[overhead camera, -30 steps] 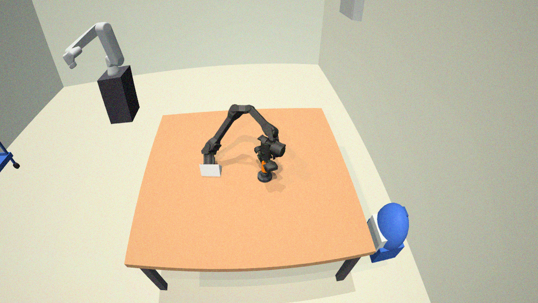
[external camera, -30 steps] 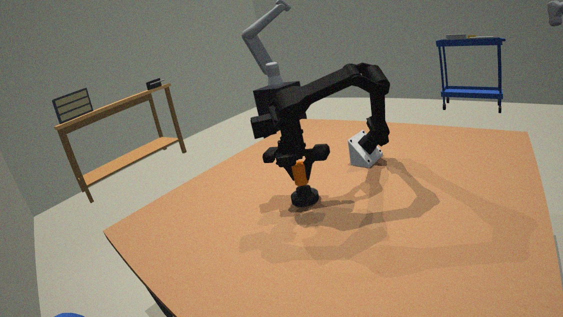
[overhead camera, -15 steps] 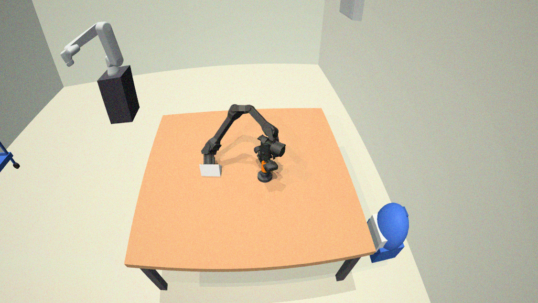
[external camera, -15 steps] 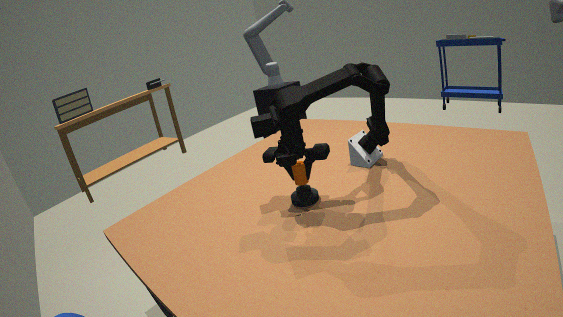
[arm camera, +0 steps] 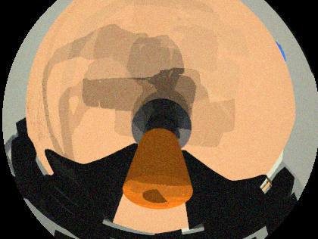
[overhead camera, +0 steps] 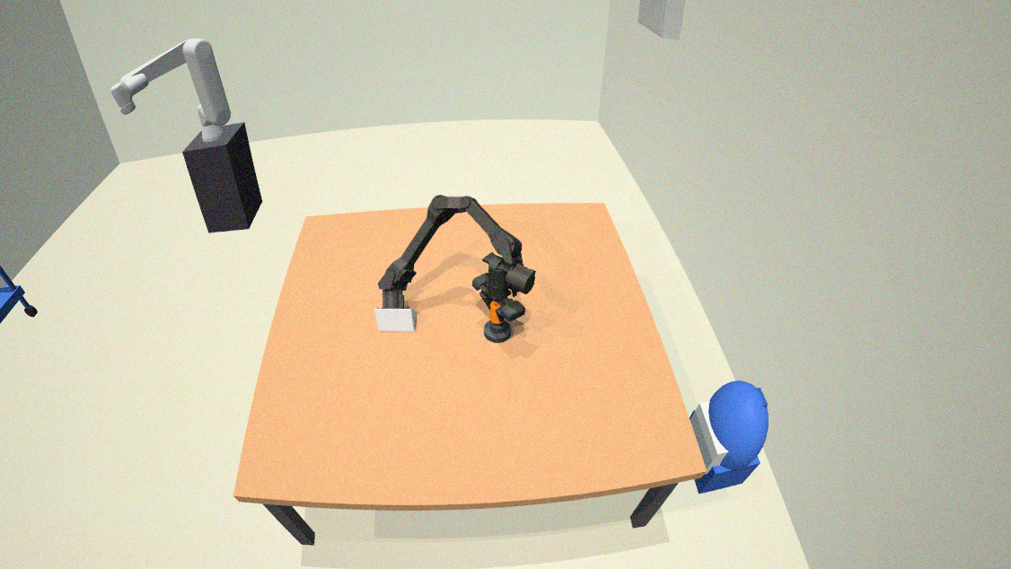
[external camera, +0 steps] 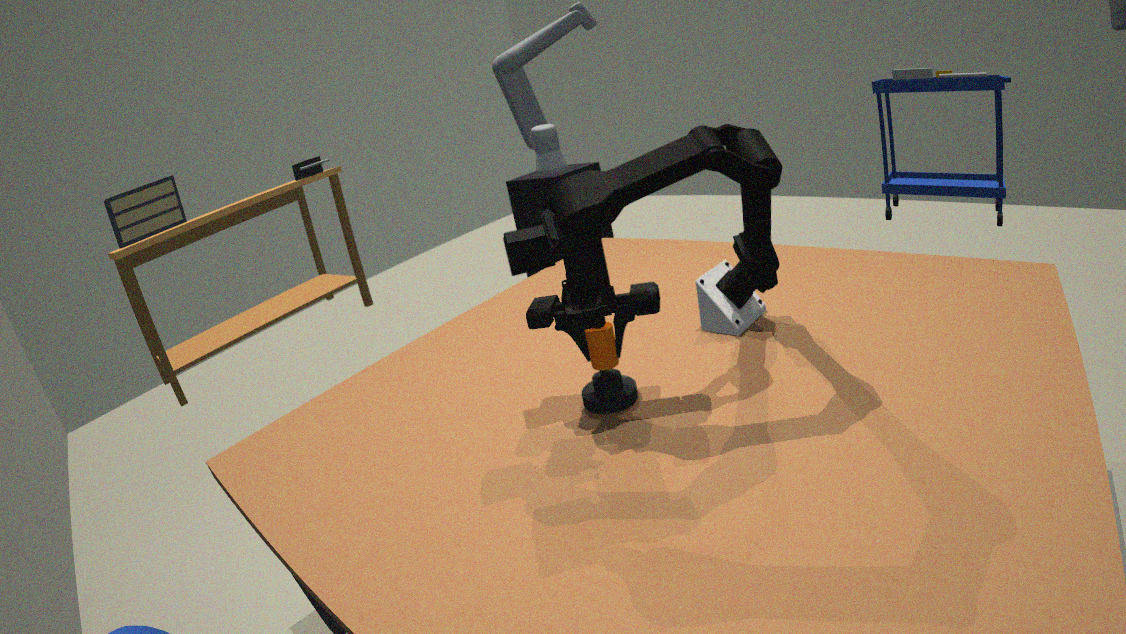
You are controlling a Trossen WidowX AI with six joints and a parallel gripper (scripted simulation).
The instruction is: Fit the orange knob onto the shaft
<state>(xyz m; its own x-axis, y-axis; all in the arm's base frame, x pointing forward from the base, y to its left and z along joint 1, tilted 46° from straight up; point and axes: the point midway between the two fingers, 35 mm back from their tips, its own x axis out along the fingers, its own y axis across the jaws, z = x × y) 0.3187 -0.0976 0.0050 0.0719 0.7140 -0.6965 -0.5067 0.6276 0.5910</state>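
Right now the orange knob is 2 cm above my gripper tip. From my gripper tip the other things lie so: dark round pedestal 4 cm below.
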